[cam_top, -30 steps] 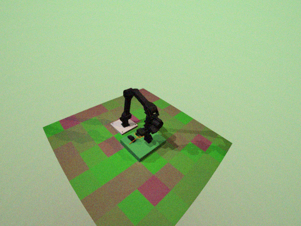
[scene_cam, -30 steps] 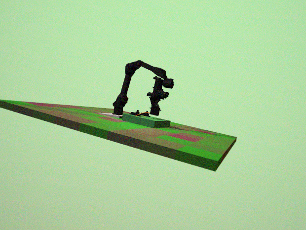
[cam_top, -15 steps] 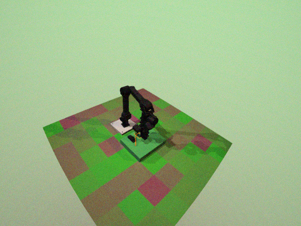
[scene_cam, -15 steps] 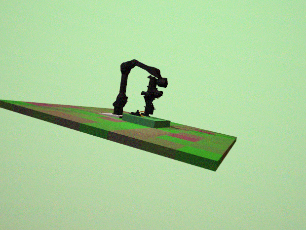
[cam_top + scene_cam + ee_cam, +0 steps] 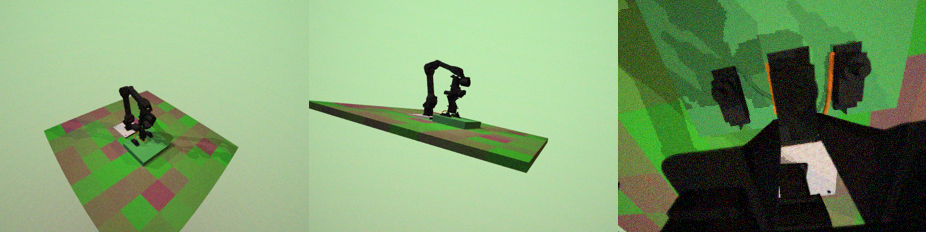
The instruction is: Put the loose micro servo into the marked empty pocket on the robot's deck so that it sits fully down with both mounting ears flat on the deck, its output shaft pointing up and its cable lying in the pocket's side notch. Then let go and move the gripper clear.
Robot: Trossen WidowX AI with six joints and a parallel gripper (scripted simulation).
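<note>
My gripper tip is 12 cm short of the green deck, 10 cm above it and 2 cm to the right of it.
</note>
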